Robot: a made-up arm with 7 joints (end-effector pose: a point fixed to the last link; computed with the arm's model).
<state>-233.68 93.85 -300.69 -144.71 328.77 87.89 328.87</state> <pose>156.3 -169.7 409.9 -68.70 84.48 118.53</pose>
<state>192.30 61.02 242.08 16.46 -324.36 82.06 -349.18</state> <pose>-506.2 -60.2 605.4 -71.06 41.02 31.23</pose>
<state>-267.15 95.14 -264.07 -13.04 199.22 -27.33 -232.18</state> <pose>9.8 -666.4 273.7 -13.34 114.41 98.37</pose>
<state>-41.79 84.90 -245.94 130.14 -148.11 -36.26 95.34</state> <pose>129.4 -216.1 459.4 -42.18 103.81 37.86</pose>
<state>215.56 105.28 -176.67 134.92 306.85 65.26 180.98</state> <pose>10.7 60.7 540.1 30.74 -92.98 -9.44</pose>
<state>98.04 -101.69 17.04 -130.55 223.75 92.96 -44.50</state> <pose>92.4 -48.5 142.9 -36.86 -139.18 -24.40</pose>
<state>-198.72 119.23 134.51 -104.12 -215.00 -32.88 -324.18</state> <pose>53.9 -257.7 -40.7 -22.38 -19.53 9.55</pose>
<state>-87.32 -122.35 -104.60 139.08 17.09 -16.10 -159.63</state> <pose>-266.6 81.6 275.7 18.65 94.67 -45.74</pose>
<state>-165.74 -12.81 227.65 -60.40 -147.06 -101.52 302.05</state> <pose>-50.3 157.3 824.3 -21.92 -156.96 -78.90</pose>
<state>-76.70 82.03 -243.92 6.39 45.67 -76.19 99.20</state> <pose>154.3 594.4 340.8 18.82 -41.62 163.66</pose>
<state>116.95 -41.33 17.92 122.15 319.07 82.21 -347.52</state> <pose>-116.3 -137.8 496.1 -57.18 -2.55 55.37</pose>
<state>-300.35 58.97 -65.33 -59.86 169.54 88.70 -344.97</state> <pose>-158.2 -367.4 588.4 48.31 48.49 37.58</pose>
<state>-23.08 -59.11 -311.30 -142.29 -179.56 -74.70 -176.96</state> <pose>-199.2 127.1 165.4 -77.59 54.32 -131.35</pose>
